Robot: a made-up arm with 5 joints. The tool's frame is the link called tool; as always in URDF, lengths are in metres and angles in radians. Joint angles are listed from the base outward. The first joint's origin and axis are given. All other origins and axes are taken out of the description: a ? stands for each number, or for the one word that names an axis. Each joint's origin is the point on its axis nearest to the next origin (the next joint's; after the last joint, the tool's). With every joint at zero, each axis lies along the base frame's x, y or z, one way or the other. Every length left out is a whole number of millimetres.
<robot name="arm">
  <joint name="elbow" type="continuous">
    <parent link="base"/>
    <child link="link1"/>
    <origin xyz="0 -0.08 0.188"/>
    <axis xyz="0 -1 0"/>
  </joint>
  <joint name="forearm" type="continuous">
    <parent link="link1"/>
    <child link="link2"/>
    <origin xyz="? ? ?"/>
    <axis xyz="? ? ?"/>
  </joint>
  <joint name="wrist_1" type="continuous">
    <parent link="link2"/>
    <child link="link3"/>
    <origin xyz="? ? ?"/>
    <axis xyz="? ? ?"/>
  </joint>
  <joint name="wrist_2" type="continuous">
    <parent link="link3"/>
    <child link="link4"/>
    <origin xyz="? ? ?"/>
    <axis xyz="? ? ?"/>
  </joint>
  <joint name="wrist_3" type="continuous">
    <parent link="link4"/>
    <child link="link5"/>
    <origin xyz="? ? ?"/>
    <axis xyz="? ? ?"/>
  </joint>
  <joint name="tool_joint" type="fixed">
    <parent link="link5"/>
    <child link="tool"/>
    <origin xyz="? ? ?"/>
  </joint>
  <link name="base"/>
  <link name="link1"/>
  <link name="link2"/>
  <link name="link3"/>
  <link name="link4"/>
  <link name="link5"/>
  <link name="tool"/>
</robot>
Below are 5 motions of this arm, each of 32 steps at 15 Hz.
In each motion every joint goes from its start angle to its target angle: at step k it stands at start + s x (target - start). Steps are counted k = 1, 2, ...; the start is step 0. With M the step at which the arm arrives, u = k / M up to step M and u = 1 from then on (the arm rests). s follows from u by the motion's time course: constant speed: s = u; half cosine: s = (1 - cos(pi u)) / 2; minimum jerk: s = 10 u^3 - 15 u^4 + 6 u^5.
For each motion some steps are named. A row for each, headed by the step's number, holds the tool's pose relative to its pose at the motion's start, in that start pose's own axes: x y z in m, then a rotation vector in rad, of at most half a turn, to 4 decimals.
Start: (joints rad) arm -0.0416 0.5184 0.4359 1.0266 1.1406
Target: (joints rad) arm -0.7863 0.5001 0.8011 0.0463 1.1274
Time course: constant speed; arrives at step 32
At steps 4, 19, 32:
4: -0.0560 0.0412 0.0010 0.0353 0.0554 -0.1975
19: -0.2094 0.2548 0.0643 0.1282 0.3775 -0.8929
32: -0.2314 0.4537 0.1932 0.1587 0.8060 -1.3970

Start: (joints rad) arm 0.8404 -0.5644 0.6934 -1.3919 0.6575
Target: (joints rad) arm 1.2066 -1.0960 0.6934 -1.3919 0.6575
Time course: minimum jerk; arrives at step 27
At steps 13, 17, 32:
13: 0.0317 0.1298 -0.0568 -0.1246 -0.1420 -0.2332
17: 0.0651 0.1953 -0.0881 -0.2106 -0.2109 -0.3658
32: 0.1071 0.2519 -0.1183 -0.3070 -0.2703 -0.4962

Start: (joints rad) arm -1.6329 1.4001 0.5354 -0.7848 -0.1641
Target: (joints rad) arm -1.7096 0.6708 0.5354 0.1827 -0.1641
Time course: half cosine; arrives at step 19
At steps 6, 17, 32:
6: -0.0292 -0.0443 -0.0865 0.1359 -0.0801 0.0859
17: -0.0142 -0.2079 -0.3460 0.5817 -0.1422 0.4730
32: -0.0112 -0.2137 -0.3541 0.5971 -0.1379 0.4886

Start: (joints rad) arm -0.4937 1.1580 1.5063 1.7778 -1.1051
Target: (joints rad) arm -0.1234 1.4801 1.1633 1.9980 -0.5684
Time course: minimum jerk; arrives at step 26
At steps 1, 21, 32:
1: 0.0000 0.0000 -0.0001 0.0003 0.0005 -0.0002
21: -0.0722 0.0166 -0.1347 0.6322 0.8713 -0.2354
32: -0.0791 0.0214 -0.1400 0.6703 0.9158 -0.2447

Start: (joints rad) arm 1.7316 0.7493 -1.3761 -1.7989 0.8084
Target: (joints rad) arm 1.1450 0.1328 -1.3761 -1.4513 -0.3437
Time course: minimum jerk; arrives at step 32
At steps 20, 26, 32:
20: 0.4180 -0.0210 -0.0262 0.4833 -1.1324 0.5893
26: 0.5668 0.0236 0.0052 0.7363 -1.3947 0.7527
32: 0.5984 0.0374 0.0145 0.7980 -1.4425 0.7850

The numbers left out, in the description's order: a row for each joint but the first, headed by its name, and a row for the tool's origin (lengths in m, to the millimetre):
forearm: xyz -0.217 0 0.042, axis 0 0 -1
wrist_1: xyz -0.392 0.274 0, axis 0 1 0
wrist_2: xyz -0.146 0 0.112, axis 1 0 0
wrist_3: xyz 0 -0.211 -0.036, axis 0 1 0
tool: xyz 0.027 0 0.091

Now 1 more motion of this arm.
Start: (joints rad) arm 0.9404 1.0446 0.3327 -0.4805 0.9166
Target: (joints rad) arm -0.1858 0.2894 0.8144 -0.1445 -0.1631
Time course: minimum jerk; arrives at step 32
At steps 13, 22, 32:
13: -0.0991 -0.0554 0.1062 -0.3625 -0.0489 0.0115
22: -0.2218 -0.0486 0.3601 -0.7509 0.0863 0.1785
32: -0.2402 -0.0142 0.4714 -0.8321 0.1843 0.2523

